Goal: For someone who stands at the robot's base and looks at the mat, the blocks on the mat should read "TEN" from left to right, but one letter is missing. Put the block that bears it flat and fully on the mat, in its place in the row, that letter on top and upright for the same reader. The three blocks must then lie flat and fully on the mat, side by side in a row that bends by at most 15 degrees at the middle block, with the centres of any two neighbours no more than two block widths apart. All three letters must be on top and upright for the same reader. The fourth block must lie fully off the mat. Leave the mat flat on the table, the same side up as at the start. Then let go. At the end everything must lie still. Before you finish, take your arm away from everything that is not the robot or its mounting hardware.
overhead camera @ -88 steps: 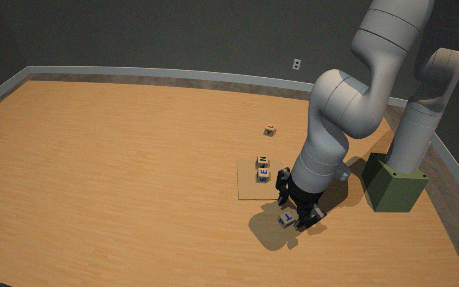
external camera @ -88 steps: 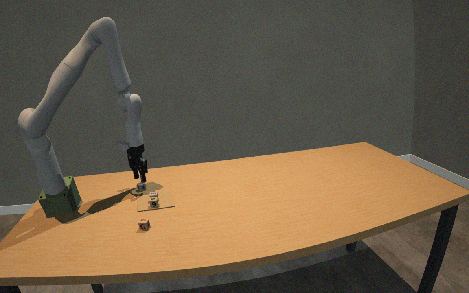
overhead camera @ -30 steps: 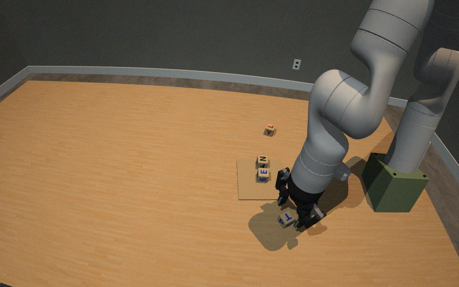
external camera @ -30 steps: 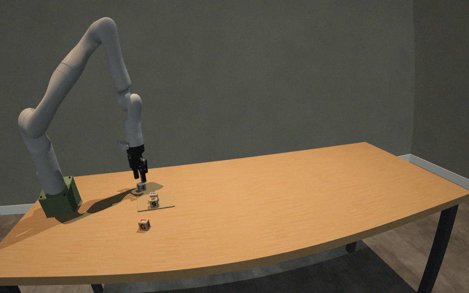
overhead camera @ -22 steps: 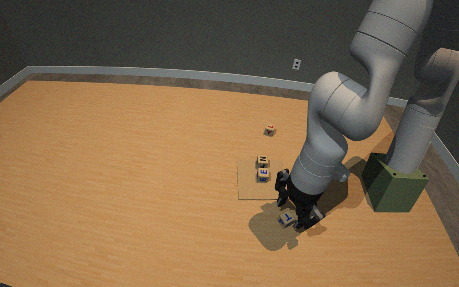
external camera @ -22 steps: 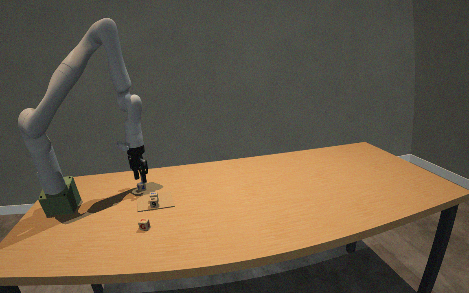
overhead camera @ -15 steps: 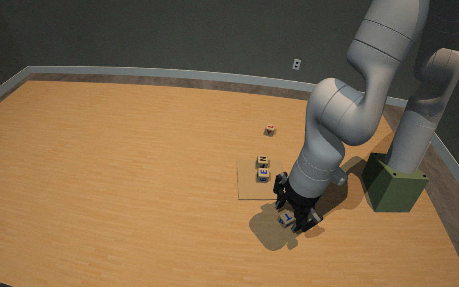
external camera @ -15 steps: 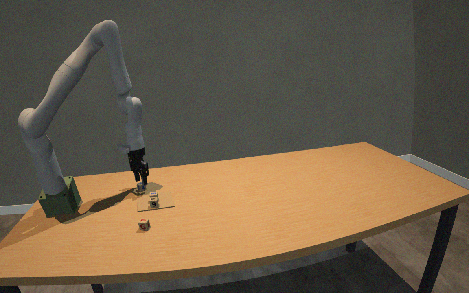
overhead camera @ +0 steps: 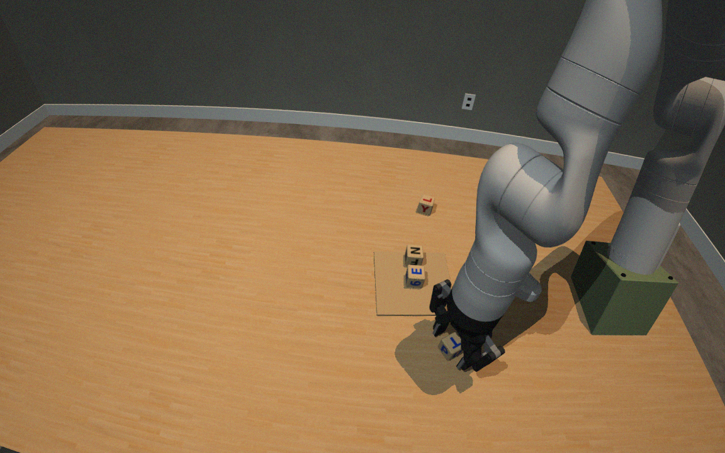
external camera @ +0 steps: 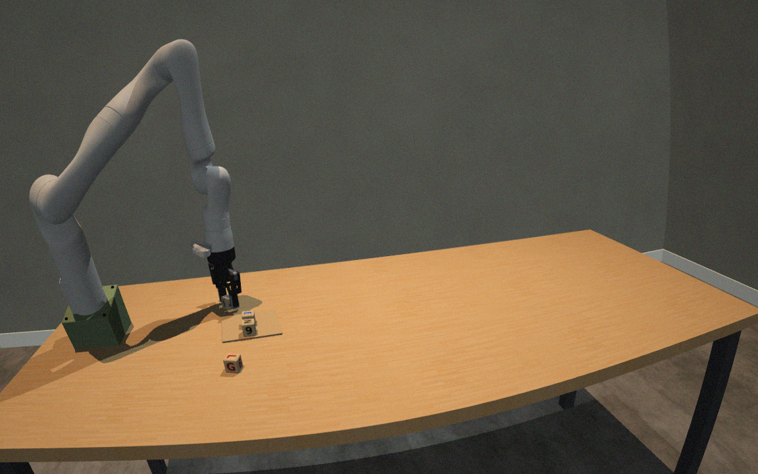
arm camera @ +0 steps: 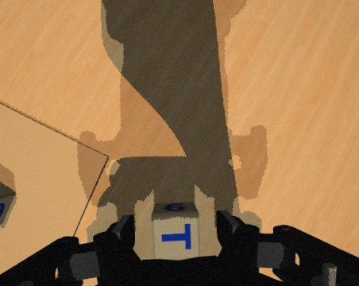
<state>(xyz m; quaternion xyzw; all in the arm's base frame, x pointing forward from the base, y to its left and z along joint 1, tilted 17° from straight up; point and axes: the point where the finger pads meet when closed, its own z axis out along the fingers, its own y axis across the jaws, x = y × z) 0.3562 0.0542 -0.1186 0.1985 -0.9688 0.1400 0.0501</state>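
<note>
Right now the E block is 4 cm ahead of my hand and 14 cm to the right of it. Round my hand: N block (3 cm ahead, 19 cm to the right); tan mat (4 cm ahead, 14 cm to the right, 2 cm below).
</note>
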